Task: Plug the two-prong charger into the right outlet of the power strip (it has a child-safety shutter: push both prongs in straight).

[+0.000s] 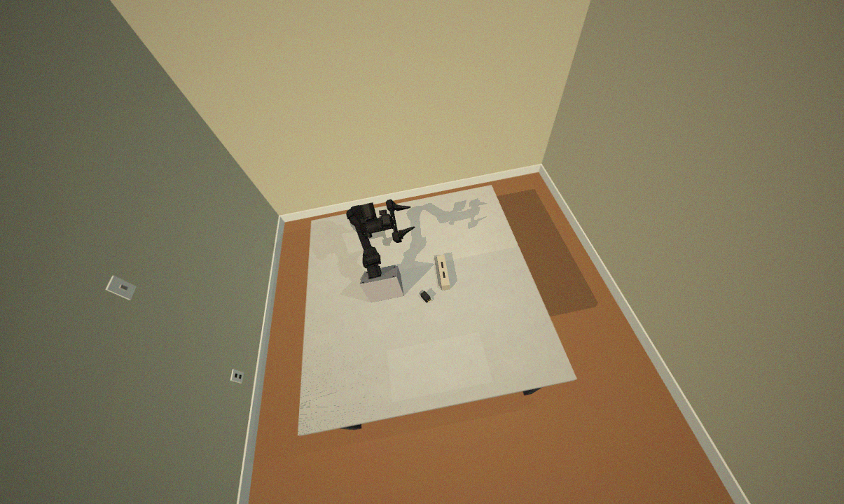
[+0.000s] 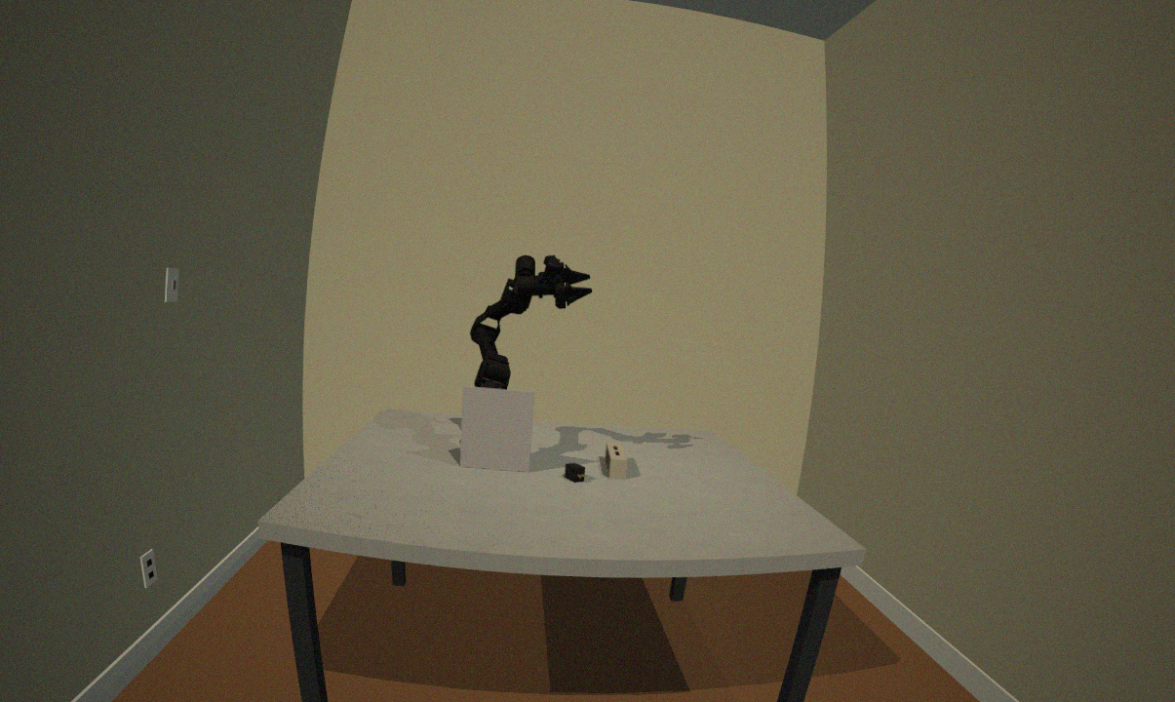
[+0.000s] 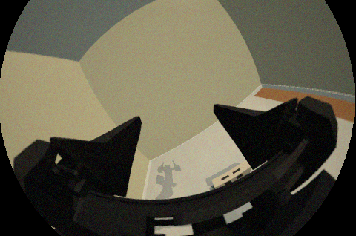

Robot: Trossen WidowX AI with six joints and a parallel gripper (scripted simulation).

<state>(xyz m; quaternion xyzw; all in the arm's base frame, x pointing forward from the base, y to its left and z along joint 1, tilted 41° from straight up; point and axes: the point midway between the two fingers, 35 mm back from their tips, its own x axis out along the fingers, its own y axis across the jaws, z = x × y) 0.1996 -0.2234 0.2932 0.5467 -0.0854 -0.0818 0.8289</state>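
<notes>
Now: the dark two-prong charger 50 cm below my gripper tip, 16 cm to the right of it and 2 cm behind it.
</notes>
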